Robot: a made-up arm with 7 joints. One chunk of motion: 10 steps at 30 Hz.
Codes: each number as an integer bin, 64 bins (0 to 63) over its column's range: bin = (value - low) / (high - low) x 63, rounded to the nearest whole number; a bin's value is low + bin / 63 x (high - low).
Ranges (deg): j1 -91.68..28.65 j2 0..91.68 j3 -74.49..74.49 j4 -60.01..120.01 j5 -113..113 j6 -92.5..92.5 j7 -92.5..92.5
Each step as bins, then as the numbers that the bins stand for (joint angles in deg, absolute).
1 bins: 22 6 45 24 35 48 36
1 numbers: -49.66 8.73 31.92 8.57 12.56 48.45 13.21
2 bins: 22 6 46 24 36 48 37
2 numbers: -49.66 8.73 34.29 8.57 16.14 48.45 16.15
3 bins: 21 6 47 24 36 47 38
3 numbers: -51.57 8.73 36.65 8.57 16.14 45.52 19.09
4 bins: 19 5 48 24 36 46 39
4 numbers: -55.39 7.28 39.02 8.57 16.14 42.58 22.02
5 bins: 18 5 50 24 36 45 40
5 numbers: -57.30 7.28 43.75 8.57 16.14 39.64 24.96
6 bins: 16 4 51 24 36 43 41
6 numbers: -61.12 5.82 46.11 8.57 16.14 33.77 27.90
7 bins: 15 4 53 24 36 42 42
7 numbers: -63.03 5.82 50.84 8.57 16.14 30.83 30.83
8 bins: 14 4 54 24 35 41 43
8 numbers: -64.94 5.82 53.21 8.57 12.56 27.90 33.77
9 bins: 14 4 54 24 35 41 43
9 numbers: -64.94 5.82 53.21 8.57 12.56 27.90 33.77
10 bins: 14 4 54 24 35 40 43
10 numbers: -64.94 5.82 53.21 8.57 12.56 24.96 33.77
